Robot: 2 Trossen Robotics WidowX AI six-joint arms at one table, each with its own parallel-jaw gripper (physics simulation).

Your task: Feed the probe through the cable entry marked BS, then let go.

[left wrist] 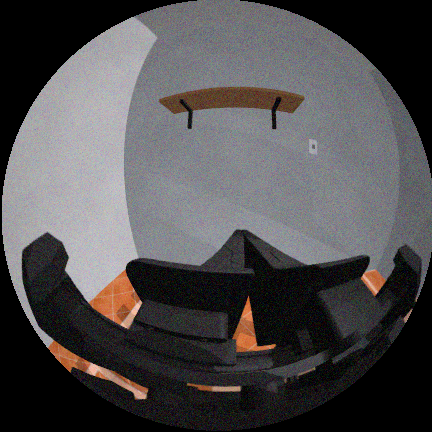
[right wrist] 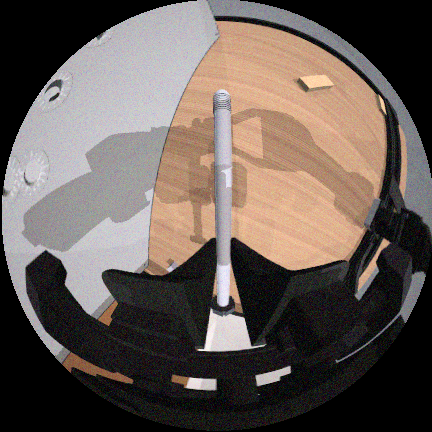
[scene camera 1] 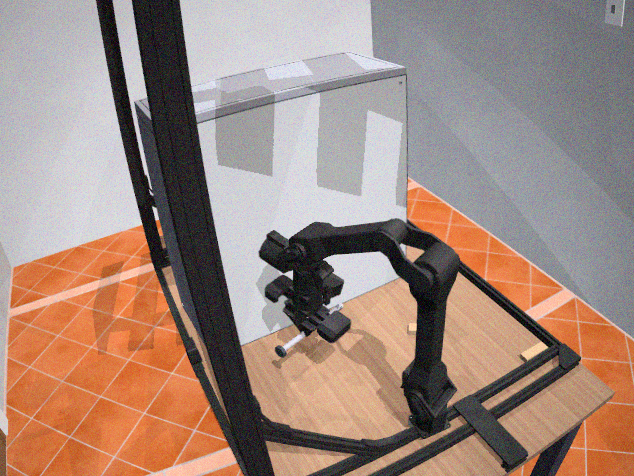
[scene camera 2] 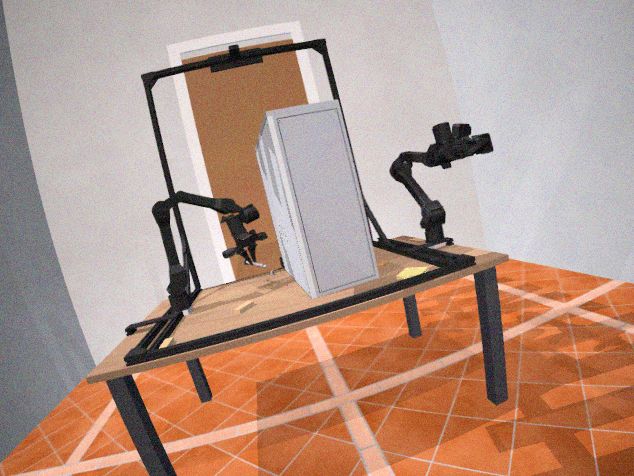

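Note:
The probe is a white rod with a black cap at one end and a ridged tip at the other. My right gripper is shut on it near the capped end and holds it above the table beside the cabinet. The white cabinet stands upright. Ring-shaped cable entries show on its face at the left of the right wrist view, one ring above another; the mark BS is not legible. My left gripper is shut and empty, raised away from the cabinet.
Small tan blocks lie on the wooden table. A yellow piece lies right of the cabinet in scene camera 2. A black frame rises over the table. The cabinet separates the two arms.

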